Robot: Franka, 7 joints.
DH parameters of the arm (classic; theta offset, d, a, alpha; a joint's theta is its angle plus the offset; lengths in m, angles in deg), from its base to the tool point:
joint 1: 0 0.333 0 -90
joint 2: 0 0 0 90
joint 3: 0 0.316 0.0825 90
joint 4: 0 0 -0.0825 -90
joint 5: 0 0.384 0 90
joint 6: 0 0 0.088 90
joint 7: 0 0.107 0 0
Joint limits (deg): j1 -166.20..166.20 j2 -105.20..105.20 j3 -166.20..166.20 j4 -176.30..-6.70 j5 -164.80..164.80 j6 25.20..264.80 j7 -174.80..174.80
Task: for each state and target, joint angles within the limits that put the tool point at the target. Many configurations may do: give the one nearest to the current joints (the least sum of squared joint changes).
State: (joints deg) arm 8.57 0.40 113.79 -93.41 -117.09 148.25 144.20
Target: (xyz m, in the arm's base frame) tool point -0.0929 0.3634 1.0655
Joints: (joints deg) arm 4.49 17.68 125.96 -54.92 -115.96 146.33 144.20
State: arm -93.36 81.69 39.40 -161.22 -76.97 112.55 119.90
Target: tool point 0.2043 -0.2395 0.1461
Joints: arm -101.13 27.27 60.55 -152.42 -72.06 88.01 119.90
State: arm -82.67 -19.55 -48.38 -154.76 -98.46 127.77 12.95
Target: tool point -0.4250 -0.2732 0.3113
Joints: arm -90.64 4.68 -53.38 -136.27 -100.22 128.76 12.95
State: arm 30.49 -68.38 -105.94 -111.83 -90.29 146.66 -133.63
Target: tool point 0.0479 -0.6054 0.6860
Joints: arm 23.48 -58.38 -74.14 -95.04 -89.34 154.23 -133.63
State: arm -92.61 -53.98 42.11 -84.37 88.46 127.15 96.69
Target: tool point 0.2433 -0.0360 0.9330
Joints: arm -90.24 -63.37 21.20 -107.41 86.72 129.14 96.69
